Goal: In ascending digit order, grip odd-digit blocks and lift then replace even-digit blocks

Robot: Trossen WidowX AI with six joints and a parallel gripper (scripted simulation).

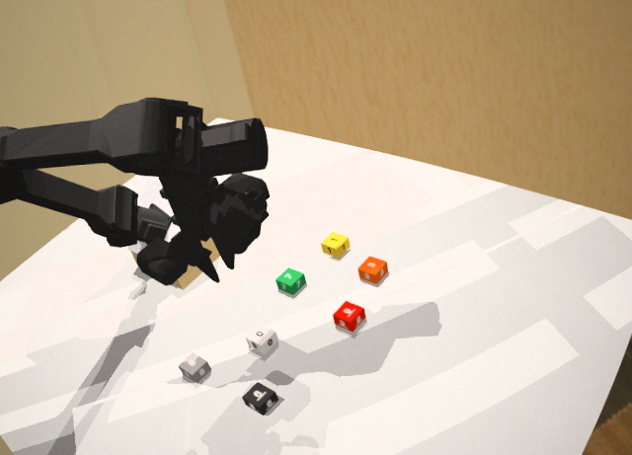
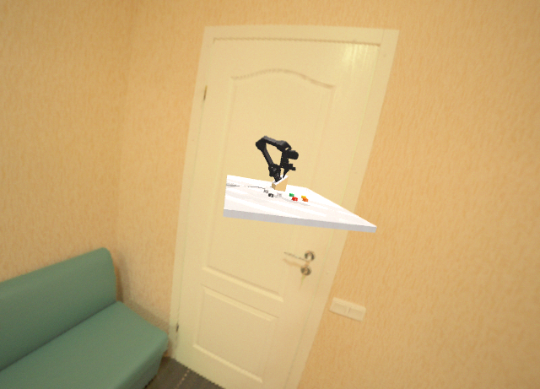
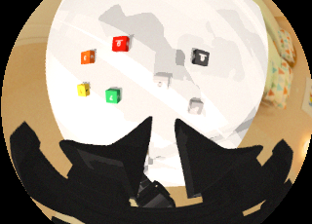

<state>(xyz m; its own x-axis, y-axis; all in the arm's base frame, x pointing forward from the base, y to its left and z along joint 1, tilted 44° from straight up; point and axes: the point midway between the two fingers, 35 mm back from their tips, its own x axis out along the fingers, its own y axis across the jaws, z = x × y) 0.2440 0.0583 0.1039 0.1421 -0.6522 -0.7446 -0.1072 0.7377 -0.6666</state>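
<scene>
My gripper tip is 2 cm past the grey block, 9 cm to the left of it and 12 cm above it. Round my gripper tip: green block: 3 cm behind, 12 cm to the left, 12 cm below; then black block: 10 cm ahead, 7 cm to the right, 12 cm below; then white block: 2 cm ahead, 1 cm to the left, 12 cm below.
</scene>
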